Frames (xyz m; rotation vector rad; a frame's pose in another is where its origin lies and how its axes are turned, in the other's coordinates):
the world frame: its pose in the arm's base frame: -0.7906 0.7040 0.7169 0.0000 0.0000 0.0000
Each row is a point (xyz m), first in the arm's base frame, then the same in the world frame.
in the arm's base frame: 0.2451 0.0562 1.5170
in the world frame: 1.0357 -0.6478 0.8001
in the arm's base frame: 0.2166 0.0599 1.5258
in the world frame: 1.0072 -0.6441 0.8089
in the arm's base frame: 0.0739 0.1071 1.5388
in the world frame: 0.8645 -0.5969 0.8219
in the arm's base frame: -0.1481 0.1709 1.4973
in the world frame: 0.6425 -0.5331 0.7804
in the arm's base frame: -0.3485 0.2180 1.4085
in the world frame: 0.4421 -0.4860 0.6916
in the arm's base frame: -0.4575 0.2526 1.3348
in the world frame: 0.3331 -0.4514 0.6179
